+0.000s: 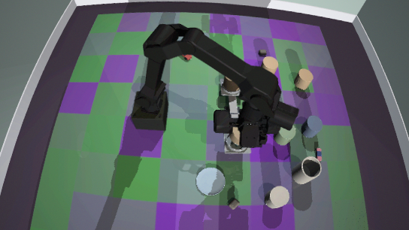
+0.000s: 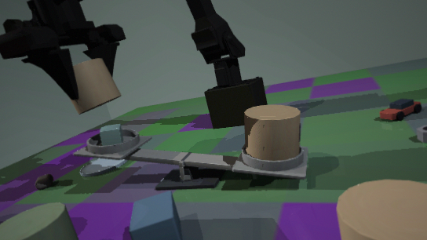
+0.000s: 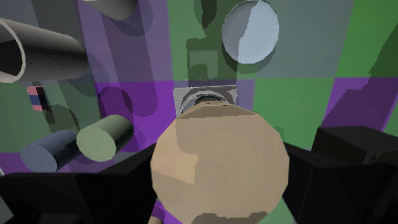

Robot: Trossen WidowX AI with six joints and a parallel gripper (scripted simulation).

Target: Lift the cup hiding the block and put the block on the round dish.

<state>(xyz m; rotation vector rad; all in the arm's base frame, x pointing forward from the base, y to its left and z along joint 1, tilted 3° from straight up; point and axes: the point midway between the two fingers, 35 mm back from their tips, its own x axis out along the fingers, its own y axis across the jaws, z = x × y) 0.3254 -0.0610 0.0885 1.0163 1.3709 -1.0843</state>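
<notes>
The grey-green block is 7 cm below my gripper tip and 1 cm to the left of it. Also, from my gripper tip: green cylinder 19 cm ahead, 12 cm below, 8 cm to the left; balance 13 cm to the left, 12 cm below, 3 cm behind; pale blue round dish 16 cm below, 13 cm to the right, 6 cm behind.
</notes>
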